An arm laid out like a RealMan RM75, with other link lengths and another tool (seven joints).
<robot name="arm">
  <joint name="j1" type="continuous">
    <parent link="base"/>
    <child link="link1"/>
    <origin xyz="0 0 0.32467"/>
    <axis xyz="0 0 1"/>
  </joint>
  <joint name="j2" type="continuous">
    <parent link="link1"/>
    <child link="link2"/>
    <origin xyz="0 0 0" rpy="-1.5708 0 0"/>
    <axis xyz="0 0 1"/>
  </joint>
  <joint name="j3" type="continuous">
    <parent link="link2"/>
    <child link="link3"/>
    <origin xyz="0 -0.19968 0" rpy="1.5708 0 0"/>
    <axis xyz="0 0 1"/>
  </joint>
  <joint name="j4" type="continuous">
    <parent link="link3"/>
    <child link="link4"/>
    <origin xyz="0 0 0" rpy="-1.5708 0 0"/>
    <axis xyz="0 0 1"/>
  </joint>
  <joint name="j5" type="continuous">
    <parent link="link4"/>
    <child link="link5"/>
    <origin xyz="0 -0.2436 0" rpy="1.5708 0 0"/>
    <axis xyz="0 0 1"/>
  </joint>
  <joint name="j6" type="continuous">
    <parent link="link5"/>
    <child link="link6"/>
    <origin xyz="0 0 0" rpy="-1.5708 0 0"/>
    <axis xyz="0 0 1"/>
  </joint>
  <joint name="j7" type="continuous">
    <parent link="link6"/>
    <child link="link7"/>
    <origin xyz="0 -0.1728 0" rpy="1.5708 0 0"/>
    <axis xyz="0 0 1"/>
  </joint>
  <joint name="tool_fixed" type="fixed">
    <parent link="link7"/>
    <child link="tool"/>
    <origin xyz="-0.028 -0.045 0.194" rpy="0 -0.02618 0.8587"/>
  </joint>
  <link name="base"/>
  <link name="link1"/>
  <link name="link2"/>
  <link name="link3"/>
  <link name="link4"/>
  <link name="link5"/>
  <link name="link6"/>
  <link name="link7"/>
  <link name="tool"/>
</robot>
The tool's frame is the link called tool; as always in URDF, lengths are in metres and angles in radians. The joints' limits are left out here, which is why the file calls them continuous.
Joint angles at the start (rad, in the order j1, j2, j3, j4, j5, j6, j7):
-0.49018, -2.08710, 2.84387, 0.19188, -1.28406, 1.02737, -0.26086
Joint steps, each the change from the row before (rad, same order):
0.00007, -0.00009, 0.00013, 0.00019, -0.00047, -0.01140, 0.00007
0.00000, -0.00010, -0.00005, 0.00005, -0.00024, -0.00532, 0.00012
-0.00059, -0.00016, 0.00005, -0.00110, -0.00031, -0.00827, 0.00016
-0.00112, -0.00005, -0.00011, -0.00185, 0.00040, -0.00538, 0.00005
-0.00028, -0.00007, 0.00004, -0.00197, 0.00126, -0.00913, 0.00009
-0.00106, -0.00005, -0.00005, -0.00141, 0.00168, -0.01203, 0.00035
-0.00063, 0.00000, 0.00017, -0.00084, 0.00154, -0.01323, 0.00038
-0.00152, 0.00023, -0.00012, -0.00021, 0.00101, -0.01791, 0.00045
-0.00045, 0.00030, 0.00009, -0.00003, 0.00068, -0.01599, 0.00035
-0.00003, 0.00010, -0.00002, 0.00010, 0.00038, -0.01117, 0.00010
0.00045, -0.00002, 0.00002, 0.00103, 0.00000, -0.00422, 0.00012
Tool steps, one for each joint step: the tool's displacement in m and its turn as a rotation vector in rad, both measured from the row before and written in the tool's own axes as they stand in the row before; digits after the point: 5 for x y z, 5 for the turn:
-0.00348, 0.00240, -0.00040, -0.00628, -0.00955, -0.00021
-0.00162, 0.00110, -0.00017, -0.00284, -0.00448, -0.00008
-0.00259, 0.00133, -0.00015, -0.00425, -0.00694, 0.00106
-0.00163, 0.00050, 0.00008, -0.00272, -0.00419, 0.00208
-0.00307, 0.00156, -0.00032, -0.00548, -0.00769, 0.00255
-0.00329, 0.00229, -0.00010, -0.00747, -0.00891, 0.00288
-0.00370, 0.00276, -0.00025, -0.00835, -0.01002, 0.00243
-0.00463, 0.00348, -0.00008, -0.01049, -0.01312, 0.00212
-0.00460, 0.00321, -0.00038, -0.00937, -0.01255, 0.00148
-0.00331, 0.00235, -0.00034, -0.00652, -0.00900, 0.00051
-0.00113, 0.00128, -0.00020, -0.00276, -0.00331, -0.00076

